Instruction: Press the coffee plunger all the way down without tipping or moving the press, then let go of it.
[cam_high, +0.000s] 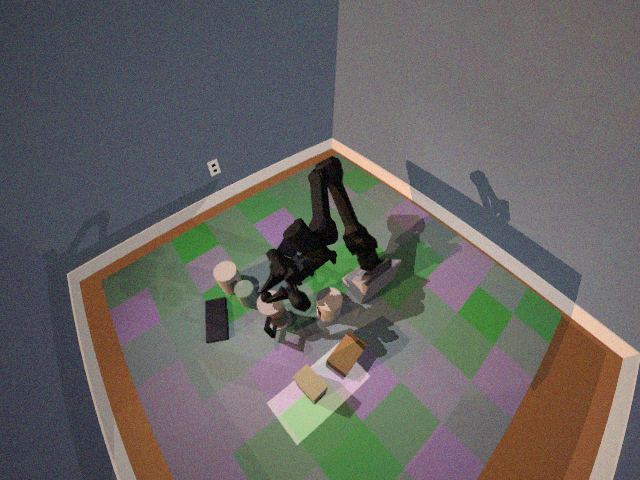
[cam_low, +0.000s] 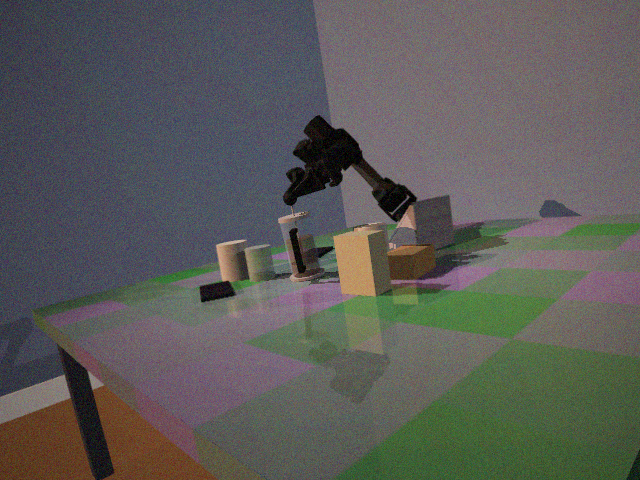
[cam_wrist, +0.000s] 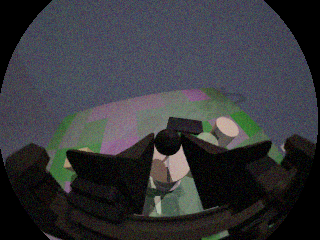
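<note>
My gripper tip is 1 cm to the right of the coffee press and 10 cm above it. From my gripper tip the other things lie so: brown box (13 cm behind, 22 cm to the left, 16 cm below).
</note>
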